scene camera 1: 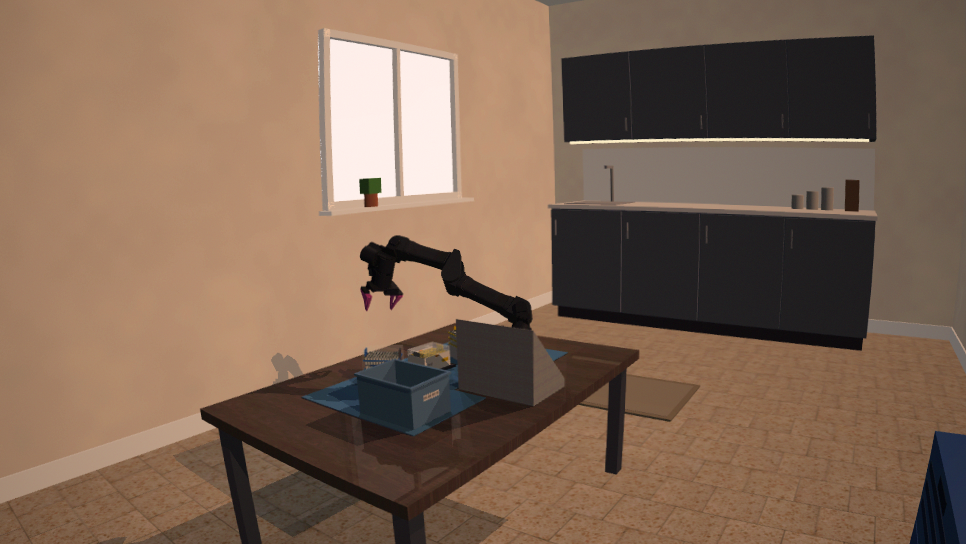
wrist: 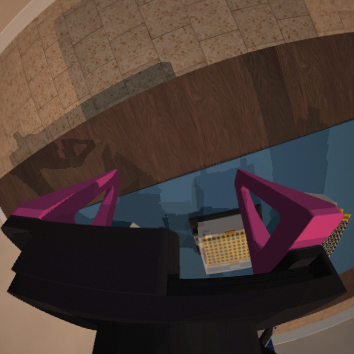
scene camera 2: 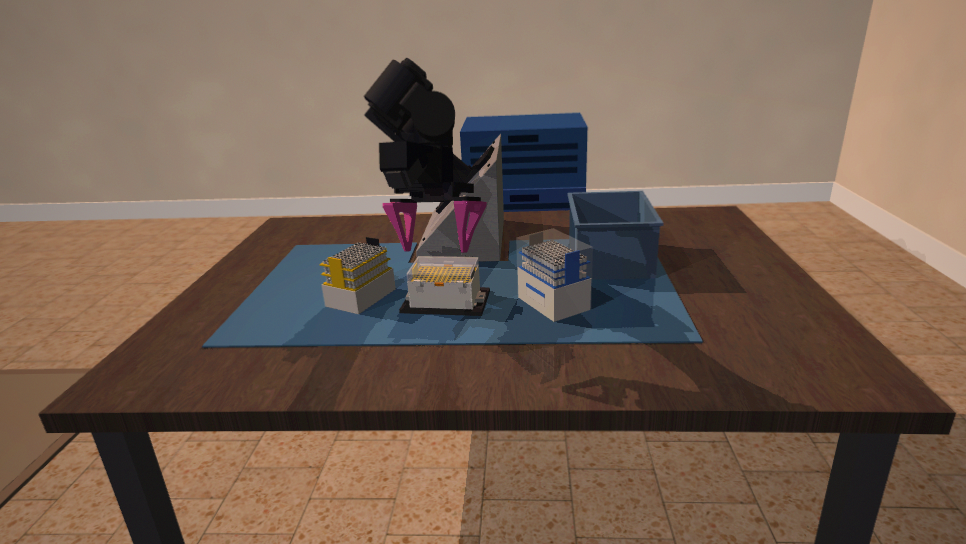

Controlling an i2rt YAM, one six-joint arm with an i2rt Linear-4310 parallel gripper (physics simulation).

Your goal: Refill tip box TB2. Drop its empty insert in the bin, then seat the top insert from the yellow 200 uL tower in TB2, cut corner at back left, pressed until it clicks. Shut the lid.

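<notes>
The tip box (scene camera 2: 444,296) (wrist: 212,240) is white with clear sides and stands in a dark holder in the middle of the blue mat. Its yellow insert (scene camera 2: 442,274) (wrist: 225,249) sits in it; the lid's position is hard to tell. The yellow 200 uL tower (scene camera 2: 356,273) (wrist: 340,227), yellow inserts stacked on a white base, stands left of the box in scene camera 2. The bin (scene camera 1: 403,398) (scene camera 2: 613,236) is blue-grey and open at the top, at the mat's back right in scene camera 2. My gripper (scene camera 1: 380,309) (scene camera 2: 436,250) (wrist: 176,175) is open and empty, high above the table.
A blue tower (scene camera 2: 554,283) under a clear cover stands between the tip box and the bin in scene camera 2. The wedge-shaped arm mount (scene camera 1: 496,361) (scene camera 2: 483,229) stands behind the tip box. The blue mat (scene camera 2: 270,324) lies on the wooden table (scene camera 2: 405,385).
</notes>
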